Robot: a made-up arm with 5 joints.
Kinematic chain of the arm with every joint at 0, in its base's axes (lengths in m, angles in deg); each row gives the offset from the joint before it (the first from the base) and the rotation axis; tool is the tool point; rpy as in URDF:
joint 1: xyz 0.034 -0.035 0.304 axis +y
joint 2: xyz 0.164 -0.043 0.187 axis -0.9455 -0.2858 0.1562
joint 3: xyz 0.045 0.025 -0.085 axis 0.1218 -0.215 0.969
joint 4: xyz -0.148 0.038 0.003 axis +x
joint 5: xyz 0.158 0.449 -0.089 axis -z
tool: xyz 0.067 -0.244 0.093 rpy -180 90 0
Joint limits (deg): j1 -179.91..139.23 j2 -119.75..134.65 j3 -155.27..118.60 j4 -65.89..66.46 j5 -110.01..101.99
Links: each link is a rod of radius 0.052 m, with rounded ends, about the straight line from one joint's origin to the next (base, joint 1, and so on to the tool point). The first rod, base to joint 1, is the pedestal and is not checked.
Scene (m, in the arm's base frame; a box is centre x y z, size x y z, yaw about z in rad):
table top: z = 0
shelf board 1: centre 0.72 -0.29 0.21 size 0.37 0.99 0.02 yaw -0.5
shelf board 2: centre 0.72 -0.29 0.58 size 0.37 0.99 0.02 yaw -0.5
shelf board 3: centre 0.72 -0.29 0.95 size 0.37 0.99 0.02 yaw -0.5
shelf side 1: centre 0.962 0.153 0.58 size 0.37 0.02 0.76 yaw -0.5
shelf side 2: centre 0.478 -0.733 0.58 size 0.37 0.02 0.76 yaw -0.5
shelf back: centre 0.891 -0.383 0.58 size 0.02 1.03 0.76 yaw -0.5
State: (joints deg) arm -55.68 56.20 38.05 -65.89 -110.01
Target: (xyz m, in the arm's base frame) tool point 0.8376 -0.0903 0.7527
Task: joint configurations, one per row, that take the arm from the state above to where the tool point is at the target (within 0.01 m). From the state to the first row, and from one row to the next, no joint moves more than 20 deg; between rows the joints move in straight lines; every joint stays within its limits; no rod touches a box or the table.
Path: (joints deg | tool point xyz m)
1: -62.68 57.65 46.95 -59.13 -93.89 | 0.6068 -0.1541 0.4020
2: -69.68 59.10 55.86 -52.37 -77.77 | 0.5191 -0.1075 0.4001
3: -76.68 60.55 64.76 -45.61 -61.66 | 0.4189 -0.0902 0.3900
4: -62.98 41.75 57.17 -33.43 -58.70 | 0.3466 0.1311 0.2733
5: -49.28 22.96 49.57 -21.26 -55.74 | 0.2046 0.3083 0.2925
6: -35.58 4.17 41.98 -9.09 -52.78 | 0.1044 0.3975 0.4451
7: -21.88 -14.62 34.39 3.08 -49.82 | 0.1297 0.3794 0.6472
8: -8.19 -33.41 26.79 15.25 -46.87 | 0.2844 0.2667 0.7788
9: 5.51 -52.20 19.20 27.42 -43.91 | 0.4903 0.0994 0.7527
10: 7.68 -58.25 13.72 27.91 -60.43 | 0.5906 0.0692 0.7744
11: 9.84 -64.30 8.23 28.40 -76.96 | 0.6841 0.0255 0.7826
12: 12.01 -70.34 2.75 28.88 -93.48 | 0.7675 -0.0288 0.7755
13: 14.17 -76.39 -2.73 29.37 -110.01 | 0.8376 -0.0903 0.7528

